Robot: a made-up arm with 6 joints. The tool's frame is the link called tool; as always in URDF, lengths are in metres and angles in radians. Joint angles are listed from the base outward.
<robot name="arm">
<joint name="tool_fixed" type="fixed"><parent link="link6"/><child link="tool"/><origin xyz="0.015 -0.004 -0.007" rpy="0 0 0"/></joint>
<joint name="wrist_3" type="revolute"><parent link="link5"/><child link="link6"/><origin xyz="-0.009 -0.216 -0.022" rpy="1.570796 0 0"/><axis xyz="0 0 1"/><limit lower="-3.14" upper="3.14"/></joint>
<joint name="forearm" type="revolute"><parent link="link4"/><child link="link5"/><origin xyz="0.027 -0.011 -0.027" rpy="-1.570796 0 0"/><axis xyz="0 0 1"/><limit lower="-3.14" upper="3.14"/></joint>
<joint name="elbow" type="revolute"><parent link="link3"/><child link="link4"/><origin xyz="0.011 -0.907 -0.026" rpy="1.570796 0 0"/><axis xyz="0 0 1"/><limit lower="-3.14" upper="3.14"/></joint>
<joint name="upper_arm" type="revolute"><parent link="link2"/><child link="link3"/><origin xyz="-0.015 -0.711 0.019" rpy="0 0 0"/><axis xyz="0 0 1"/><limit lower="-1.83" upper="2"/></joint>
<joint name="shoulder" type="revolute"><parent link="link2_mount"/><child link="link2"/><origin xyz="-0.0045 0.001 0.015" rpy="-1.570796 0 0"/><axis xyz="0 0 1"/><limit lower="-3.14" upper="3.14"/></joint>
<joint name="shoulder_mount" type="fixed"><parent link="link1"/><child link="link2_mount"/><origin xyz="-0.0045 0.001 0.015" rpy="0 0 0"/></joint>
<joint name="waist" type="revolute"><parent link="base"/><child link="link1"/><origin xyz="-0.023 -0.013 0.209" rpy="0 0 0"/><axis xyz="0 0 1"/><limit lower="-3.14" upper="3.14"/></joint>
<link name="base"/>
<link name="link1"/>
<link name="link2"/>
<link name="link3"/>
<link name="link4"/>
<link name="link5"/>
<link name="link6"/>
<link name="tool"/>
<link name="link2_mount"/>
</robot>
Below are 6 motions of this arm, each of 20 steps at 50 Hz.
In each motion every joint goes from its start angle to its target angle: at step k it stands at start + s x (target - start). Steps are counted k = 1, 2, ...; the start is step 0. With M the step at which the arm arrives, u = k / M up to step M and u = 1 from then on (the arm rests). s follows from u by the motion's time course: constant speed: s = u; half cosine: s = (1 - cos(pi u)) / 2; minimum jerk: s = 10 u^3 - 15 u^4 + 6 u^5.
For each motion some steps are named. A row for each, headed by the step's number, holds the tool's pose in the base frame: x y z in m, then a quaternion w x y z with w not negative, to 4 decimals.
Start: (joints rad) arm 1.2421 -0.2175 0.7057 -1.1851 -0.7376 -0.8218
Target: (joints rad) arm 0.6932 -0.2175 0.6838 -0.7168 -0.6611 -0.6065
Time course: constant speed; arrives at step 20
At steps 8, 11, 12, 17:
8: 0.0415 0.2111 1.8915 0.9202 -0.0938 -0.2696 -0.2679
11: 0.0637 0.1960 1.8958 0.9268 -0.0967 -0.2478 -0.2651
12: 0.0708 0.1906 1.8972 0.9289 -0.0972 -0.2406 -0.2641
17: 0.1032 0.1610 1.9032 0.9387 -0.0968 -0.2058 -0.2591

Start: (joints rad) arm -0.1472 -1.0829 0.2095 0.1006 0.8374 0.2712
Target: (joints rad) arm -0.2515 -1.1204 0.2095 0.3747 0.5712 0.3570
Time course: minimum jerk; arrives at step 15
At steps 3, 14, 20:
3: -1.3095 0.1694 1.3615 0.9937 -0.0484 -0.0168 0.0997
14: -1.3647 0.3508 1.3050 0.9599 -0.1694 -0.1205 0.1880
20: -1.3648 0.3513 1.3048 0.9598 -0.1697 -0.1208 0.1883

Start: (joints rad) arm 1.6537 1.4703 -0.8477 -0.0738 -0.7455 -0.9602
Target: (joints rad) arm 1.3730 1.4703 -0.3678 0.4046 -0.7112 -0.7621
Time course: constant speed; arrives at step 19
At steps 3, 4, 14, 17, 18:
3: -0.0198 1.2680 1.1834 0.9423 0.0201 -0.0056 0.3342
4: 0.0014 1.2908 1.1676 0.9400 0.0097 0.0063 0.3411
14: 0.2435 1.4736 0.9751 0.9049 -0.0700 0.1481 0.3928
17: 0.3239 1.5098 0.9063 0.8901 -0.0840 0.1969 0.4023
18: 0.3512 1.5197 0.8823 0.8848 -0.0875 0.2136 0.4048

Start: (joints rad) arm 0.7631 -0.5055 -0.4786 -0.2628 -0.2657 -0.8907
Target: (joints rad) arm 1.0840 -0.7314 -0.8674 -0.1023 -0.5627 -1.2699
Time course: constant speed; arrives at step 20
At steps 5, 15, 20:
5: -0.9204 -1.0829 1.2433 0.7255 0.5565 -0.3742 -0.1543
15: -0.8078 -1.3235 0.8461 0.5590 0.7429 -0.3511 -0.1114
20: -0.7067 -1.3987 0.6437 0.4639 0.8234 -0.3148 -0.0879

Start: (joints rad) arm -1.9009 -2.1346 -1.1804 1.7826 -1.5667 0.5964
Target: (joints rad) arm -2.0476 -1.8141 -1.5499 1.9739 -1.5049 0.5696
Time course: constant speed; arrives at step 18
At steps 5, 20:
5: 0.0161 0.5653 -0.9899 0.0485 0.5599 -0.4704 -0.6803
20: 0.1108 0.5959 -0.8481 0.0264 -0.5192 0.5529 0.6512

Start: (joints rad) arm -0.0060 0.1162 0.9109 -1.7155 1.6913 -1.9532
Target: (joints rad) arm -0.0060 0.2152 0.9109 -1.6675 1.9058 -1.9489
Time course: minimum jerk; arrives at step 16
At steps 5, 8, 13, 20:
5: 0.7617 -0.2506 1.4369 0.5223 0.3920 -0.5729 0.4953
8: 0.7883 -0.2504 1.4011 0.5318 0.3942 -0.5886 0.4640
13: 0.8237 -0.2484 1.3498 0.5457 0.3954 -0.6089 0.4185
20: 0.8274 -0.2480 1.3442 0.5472 0.3954 -0.6109 0.4135

